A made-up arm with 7 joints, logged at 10 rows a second.
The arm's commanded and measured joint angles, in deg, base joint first. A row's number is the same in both.
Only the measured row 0 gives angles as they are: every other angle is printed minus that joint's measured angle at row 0.
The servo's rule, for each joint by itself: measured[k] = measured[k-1] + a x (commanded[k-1-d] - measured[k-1]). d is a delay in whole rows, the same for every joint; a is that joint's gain. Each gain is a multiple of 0.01, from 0.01 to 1. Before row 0 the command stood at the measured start. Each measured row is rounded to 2 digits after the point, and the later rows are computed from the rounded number. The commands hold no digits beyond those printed.
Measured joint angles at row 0:
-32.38 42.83 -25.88 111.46 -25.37 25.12 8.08
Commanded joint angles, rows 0 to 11:
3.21 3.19 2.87 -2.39 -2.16 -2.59 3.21
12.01 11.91 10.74 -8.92 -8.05 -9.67 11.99
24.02 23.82 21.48 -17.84 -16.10 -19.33 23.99
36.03 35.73 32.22 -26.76 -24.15 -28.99 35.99
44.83 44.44 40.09 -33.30 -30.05 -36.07 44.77
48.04 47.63 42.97 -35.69 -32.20 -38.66 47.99
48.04 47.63 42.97 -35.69 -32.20 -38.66 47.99
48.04 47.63 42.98 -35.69 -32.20 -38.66 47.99
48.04 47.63 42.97 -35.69 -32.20 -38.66 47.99
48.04 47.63 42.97 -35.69 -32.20 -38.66 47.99
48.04 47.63 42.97 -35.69 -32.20 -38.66 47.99
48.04 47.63 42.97 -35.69 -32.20 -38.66 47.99
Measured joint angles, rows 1 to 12:
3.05 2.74 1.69 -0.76 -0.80 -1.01 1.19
11.56 10.63 7.03 -3.37 -3.48 -4.39 5.19
23.40 21.97 15.56 -8.00 -8.15 -10.22 12.15
35.40 33.80 25.39 -14.00 -14.07 -17.54 20.97
44.36 42.95 34.06 -20.18 -19.98 -24.77 29.78
47.86 46.97 39.32 -25.14 -24.50 -30.19 36.52
48.03 47.54 41.47 -28.52 -27.35 -33.49 40.76
48.04 47.62 42.36 -30.81 -29.14 -35.51 43.44
48.04 47.63 42.72 -32.37 -30.27 -36.74 45.12
48.04 47.63 42.87 -33.43 -30.98 -37.49 46.18
48.04 47.63 42.93 -34.15 -31.43 -37.95 46.85
48.04 47.63 42.95 -34.64 -31.71 -38.23 47.27
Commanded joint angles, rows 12 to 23:
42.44 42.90 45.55 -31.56 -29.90 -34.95 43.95
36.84 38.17 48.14 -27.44 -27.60 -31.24 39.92
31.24 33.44 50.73 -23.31 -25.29 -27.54 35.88
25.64 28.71 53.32 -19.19 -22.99 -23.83 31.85
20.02 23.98 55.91 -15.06 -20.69 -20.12 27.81
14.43 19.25 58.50 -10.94 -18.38 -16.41 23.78
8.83 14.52 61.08 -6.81 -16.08 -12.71 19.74
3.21 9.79 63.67 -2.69 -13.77 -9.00 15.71
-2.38 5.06 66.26 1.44 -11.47 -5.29 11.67
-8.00 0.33 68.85 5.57 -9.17 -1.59 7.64
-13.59 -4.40 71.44 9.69 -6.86 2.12 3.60
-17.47 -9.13 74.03 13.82 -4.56 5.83 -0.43
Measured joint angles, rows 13 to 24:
42.72 43.56 44.48 -33.65 -31.04 -36.95 46.04
37.13 38.92 46.64 -31.66 -29.77 -34.72 43.78
31.53 34.21 49.05 -28.99 -28.11 -31.92 40.86
25.93 29.48 51.57 -25.85 -26.22 -28.76 37.53
20.32 24.75 54.13 -22.40 -24.17 -25.39 33.93
14.72 20.02 56.71 -18.73 -22.03 -21.89 30.17
9.12 15.29 59.29 -14.92 -19.83 -18.31 26.31
3.51 10.56 61.87 -11.01 -17.59 -14.68 22.39
-2.09 5.83 64.46 -7.03 -15.33 -11.02 18.42
-7.70 1.10 67.05 -3.00 -13.05 -7.34 14.43
-13.30 -3.63 69.64 1.06 -10.76 -3.65 10.42
-17.26 -8.36 72.23 5.14 -8.47 0.05 6.41

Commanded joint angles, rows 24 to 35:
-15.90 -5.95 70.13 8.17 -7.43 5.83 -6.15
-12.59 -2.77 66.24 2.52 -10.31 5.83 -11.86
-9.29 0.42 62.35 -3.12 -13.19 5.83 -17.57
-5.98 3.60 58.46 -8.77 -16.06 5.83 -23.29
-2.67 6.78 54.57 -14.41 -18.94 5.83 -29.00
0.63 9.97 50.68 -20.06 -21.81 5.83 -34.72
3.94 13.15 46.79 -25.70 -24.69 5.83 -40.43
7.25 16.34 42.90 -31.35 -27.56 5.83 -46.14
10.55 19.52 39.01 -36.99 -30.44 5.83 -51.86
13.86 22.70 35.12 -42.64 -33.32 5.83 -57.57
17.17 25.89 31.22 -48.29 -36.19 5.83 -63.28
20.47 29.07 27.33 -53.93 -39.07 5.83 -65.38
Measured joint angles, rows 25 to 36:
-15.97 -6.29 70.99 6.11 -8.09 2.30 1.76
-12.76 -3.26 68.19 4.96 -8.91 3.68 -3.28
-9.46 -0.10 64.74 2.37 -10.49 4.52 -8.57
-6.15 3.08 61.03 -1.19 -12.55 5.03 -14.02
-2.84 6.26 57.22 -5.42 -14.91 5.34 -19.56
0.46 9.45 53.36 -10.10 -17.46 5.53 -25.17
3.77 12.63 49.48 -15.09 -20.14 5.65 -30.82
7.08 15.82 45.60 -20.29 -22.89 5.72 -36.49
10.38 19.00 41.71 -25.63 -25.68 5.76 -42.18
13.69 22.18 37.82 -31.07 -28.51 5.79 -47.87
17.00 25.37 33.93 -36.58 -31.35 5.81 -53.57
20.30 28.55 30.04 -42.13 -34.21 5.82 -57.94

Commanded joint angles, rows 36 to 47:
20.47 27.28 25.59 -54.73 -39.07 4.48 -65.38
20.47 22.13 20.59 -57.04 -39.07 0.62 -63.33
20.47 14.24 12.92 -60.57 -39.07 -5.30 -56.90
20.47 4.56 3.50 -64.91 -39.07 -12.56 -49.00
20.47 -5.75 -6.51 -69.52 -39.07 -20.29 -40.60
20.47 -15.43 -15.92 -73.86 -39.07 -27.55 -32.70
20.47 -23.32 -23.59 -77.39 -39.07 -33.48 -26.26
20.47 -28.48 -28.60 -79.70 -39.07 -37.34 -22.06
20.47 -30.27 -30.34 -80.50 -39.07 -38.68 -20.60
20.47 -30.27 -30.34 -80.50 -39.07 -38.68 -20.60
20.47 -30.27 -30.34 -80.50 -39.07 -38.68 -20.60
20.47 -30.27 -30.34 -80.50 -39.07 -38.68 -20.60
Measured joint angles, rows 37 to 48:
20.46 27.46 27.41 -46.16 -36.01 5.30 -60.69
20.47 22.88 23.39 -49.64 -37.14 3.47 -61.67
20.47 15.45 17.21 -53.14 -37.85 0.05 -59.91
20.47 6.08 9.12 -56.91 -38.30 -4.87 -55.87
20.47 -4.09 -0.10 -60.95 -38.58 -10.88 -50.22
20.47 -13.84 -9.43 -65.08 -38.76 -17.38 -43.74
20.47 -21.99 -17.78 -69.02 -38.87 -23.66 -37.27
20.47 -27.57 -24.16 -72.44 -38.94 -29.00 -31.64
20.47 -29.89 -27.81 -75.02 -38.99 -32.78 -27.56
20.47 -30.22 -29.30 -76.77 -39.02 -35.08 -24.98
20.47 -30.26 -29.91 -77.96 -39.04 -36.48 -23.36
20.47 -30.27 -30.16 -78.77 -39.05 -37.34 -22.34

